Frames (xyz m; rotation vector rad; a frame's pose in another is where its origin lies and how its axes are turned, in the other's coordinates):
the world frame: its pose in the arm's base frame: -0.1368 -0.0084 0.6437 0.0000 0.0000 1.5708
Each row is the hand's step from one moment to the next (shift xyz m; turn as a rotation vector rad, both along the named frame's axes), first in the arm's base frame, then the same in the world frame.
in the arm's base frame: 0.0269 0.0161 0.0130 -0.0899 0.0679 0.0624
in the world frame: 0.0161 -0.0269 0.0130 0.0679 0.0899 0.0624
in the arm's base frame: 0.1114 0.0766 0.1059 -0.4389 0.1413 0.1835
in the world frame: 0.0766 -0.1114 0.1059 0.1413 0.4389 0.1835
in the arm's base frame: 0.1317 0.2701 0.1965 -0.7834 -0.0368 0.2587
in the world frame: 0.2701 -0.1317 0.1965 -0.0368 0.7834 0.2587
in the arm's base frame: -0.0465 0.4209 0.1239 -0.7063 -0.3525 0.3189
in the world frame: 0.4209 0.0465 0.1239 -0.3525 0.7063 0.3189
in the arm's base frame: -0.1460 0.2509 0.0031 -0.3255 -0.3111 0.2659
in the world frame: 0.2509 0.1460 0.0031 -0.3111 0.3255 0.2659
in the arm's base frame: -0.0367 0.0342 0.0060 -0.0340 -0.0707 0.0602
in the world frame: 0.0342 0.0367 0.0060 -0.0707 0.0340 0.0602
